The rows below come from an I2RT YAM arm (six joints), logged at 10 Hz.
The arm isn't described. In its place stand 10 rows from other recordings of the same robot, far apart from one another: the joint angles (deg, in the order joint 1, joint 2, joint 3, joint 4, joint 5, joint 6), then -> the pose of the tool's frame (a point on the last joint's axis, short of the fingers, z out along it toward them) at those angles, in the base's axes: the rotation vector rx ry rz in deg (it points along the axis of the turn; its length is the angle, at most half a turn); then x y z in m.
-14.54 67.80 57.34 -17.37 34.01 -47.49 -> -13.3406, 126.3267, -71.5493, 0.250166, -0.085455, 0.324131
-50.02 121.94 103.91 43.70 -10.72 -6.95 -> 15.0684, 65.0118, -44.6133, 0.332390, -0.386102, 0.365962
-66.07 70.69 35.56 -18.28 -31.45 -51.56 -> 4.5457, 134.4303, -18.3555, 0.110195, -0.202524, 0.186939
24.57 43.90 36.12 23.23 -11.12 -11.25 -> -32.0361, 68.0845, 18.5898, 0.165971, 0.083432, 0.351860
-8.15 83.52 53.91 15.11 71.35 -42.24 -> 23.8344, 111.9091, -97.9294, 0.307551, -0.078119, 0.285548
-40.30 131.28 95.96 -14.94 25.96 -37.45 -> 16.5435, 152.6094, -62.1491, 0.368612, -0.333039, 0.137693
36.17 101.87 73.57 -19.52 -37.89 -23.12 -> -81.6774, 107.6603, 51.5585, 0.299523, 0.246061, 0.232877
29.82 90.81 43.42 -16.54 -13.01 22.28 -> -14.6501, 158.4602, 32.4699, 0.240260, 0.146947, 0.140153
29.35 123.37 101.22 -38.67 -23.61 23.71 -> -16.3070, 156.8910, 47.7642, 0.399837, 0.241195, 0.204087
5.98 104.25 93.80 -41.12 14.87 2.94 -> 2.6515, 140.1069, -14.4188, 0.402937, 0.033023, 0.299023
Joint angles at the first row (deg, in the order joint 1, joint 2, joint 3, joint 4, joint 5, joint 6):
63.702, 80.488, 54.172, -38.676, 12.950, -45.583
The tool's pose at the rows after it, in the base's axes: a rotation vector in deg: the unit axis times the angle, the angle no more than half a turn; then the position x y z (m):
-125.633, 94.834, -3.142, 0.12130, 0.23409, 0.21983
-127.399, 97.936, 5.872, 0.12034, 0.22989, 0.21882
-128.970, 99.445, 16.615, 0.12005, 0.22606, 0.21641
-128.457, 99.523, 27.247, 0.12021, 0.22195, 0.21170
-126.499, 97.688, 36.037, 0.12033, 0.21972, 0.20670
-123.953, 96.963, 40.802, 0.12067, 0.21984, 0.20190
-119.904, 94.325, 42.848, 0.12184, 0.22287, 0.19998
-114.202, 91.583, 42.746, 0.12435, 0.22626, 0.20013
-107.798, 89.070, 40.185, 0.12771, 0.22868, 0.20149
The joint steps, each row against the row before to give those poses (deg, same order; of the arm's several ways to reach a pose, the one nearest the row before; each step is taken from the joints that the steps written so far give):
-0.262, -0.045, 0.502, -3.693, -6.775, 1.924
-1.180, -0.085, 0.089, -2.405, -6.972, 1.158
-1.465, -0.022, -0.437, -1.225, -8.109, -0.021
-1.551, -0.481, -1.727, 1.269, -7.738, -0.043
-1.138, -0.700, -2.294, 3.431, -6.383, 0.107
-0.481, -0.284, -1.881, 3.717, -3.322, 1.355
-0.020, -0.765, -2.053, 6.337, -1.310, 1.860
-0.001, -1.137, -2.339, 8.086, 0.546, 2.709
0.000, -1.248, -2.450, 8.547, 2.753, 2.558

